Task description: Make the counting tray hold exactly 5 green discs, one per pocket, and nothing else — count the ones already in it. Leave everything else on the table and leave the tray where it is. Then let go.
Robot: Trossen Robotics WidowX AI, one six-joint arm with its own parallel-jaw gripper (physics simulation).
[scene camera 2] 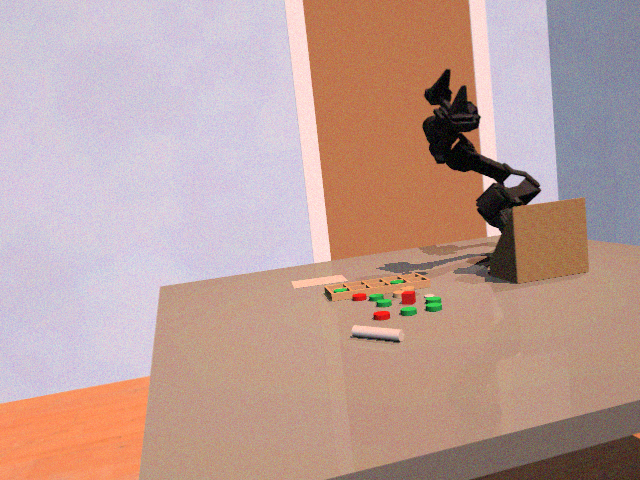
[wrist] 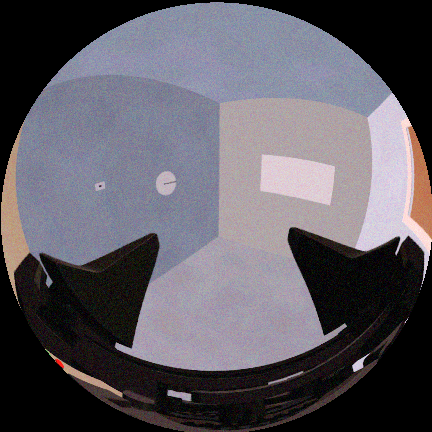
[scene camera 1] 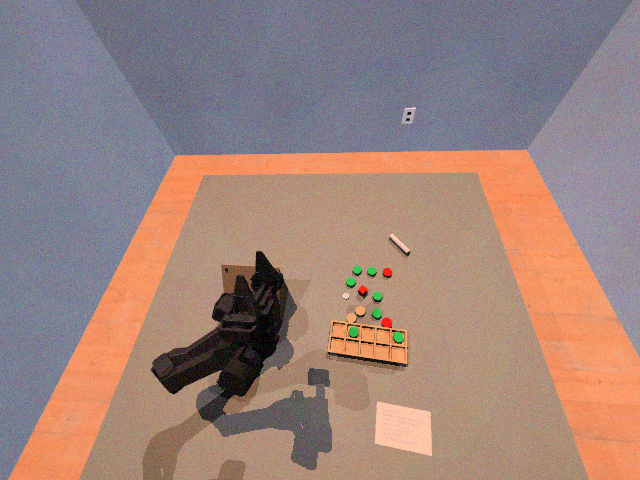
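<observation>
The tan counting tray (scene camera 1: 367,358) (scene camera 2: 343,295) has two rows of five pockets. One green disc (scene camera 1: 353,332) (scene camera 2: 397,282) lies in the far row's second pocket from the left in scene camera 1, another green disc (scene camera 1: 398,336) (scene camera 2: 340,290) in that row's right end pocket. The other pockets look empty. Several green discs lie loose beyond the tray, among them one disc (scene camera 1: 376,313) near it, one disc (scene camera 1: 377,296) and one disc (scene camera 1: 350,282). My gripper (scene camera 1: 249,265) (scene camera 2: 455,78) (wrist: 224,237) is open and empty, raised high near the arm's base, away from the tray, fingers pointing up.
A red disc (scene camera 1: 386,322) and two tan discs (scene camera 1: 360,311) (scene camera 1: 351,317) lie close by the tray's far edge. A red cube (scene camera 1: 362,290) (scene camera 2: 408,297), white disc (scene camera 1: 345,296), second red disc (scene camera 1: 387,272) (scene camera 2: 381,315) and white cylinder (scene camera 1: 399,244) (scene camera 2: 376,333) lie beyond. Paper (scene camera 1: 403,428) (scene camera 2: 319,281) lies in front.
</observation>
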